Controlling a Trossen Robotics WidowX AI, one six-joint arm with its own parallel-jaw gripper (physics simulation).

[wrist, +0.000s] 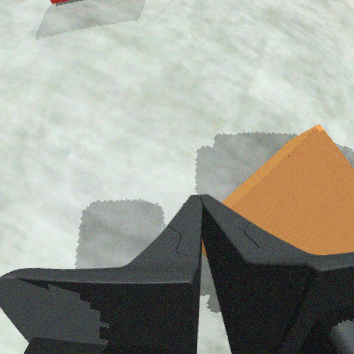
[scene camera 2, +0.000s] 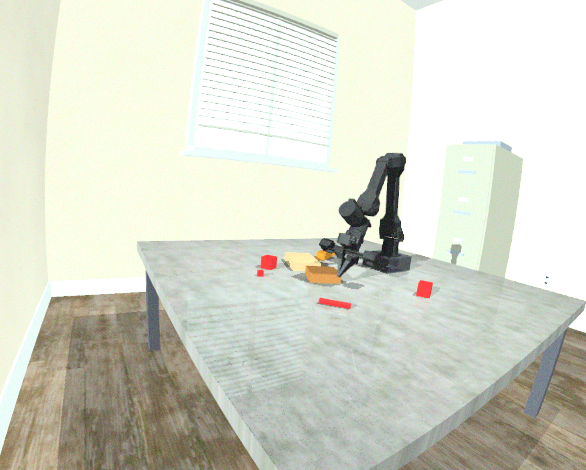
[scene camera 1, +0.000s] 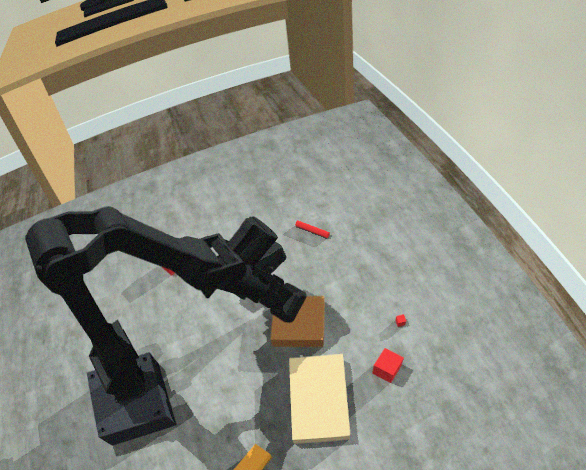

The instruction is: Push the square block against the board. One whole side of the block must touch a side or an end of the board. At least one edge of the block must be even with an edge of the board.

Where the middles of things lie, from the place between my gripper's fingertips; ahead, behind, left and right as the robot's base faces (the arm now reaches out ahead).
The square block (scene camera 1: 307, 330) is 1 cm ahead of my hand, 7 cm to the right of it and 1 cm below it. Also, from my hand: pale tan board (scene camera 1: 319, 410) (1 cm behind, 23 cm to the right, 1 cm below).
